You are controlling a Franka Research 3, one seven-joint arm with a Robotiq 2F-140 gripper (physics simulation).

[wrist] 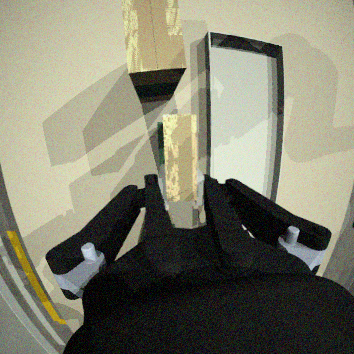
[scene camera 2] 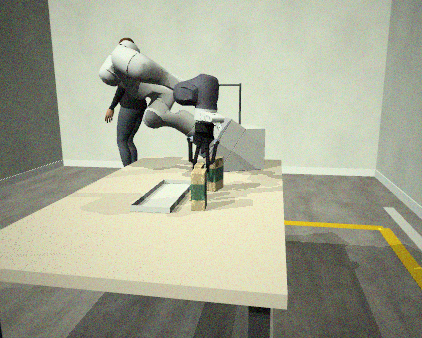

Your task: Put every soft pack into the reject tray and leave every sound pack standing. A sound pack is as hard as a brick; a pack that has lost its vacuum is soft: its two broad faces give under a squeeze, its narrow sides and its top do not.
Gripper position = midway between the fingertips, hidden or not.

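Observation:
I see my gripper (scene camera 2: 199,180), and the wrist view shows my gripper (wrist: 177,173) too. I also see a reject tray (scene camera 2: 165,196), and in the wrist view I see the reject tray (wrist: 245,82) as well.

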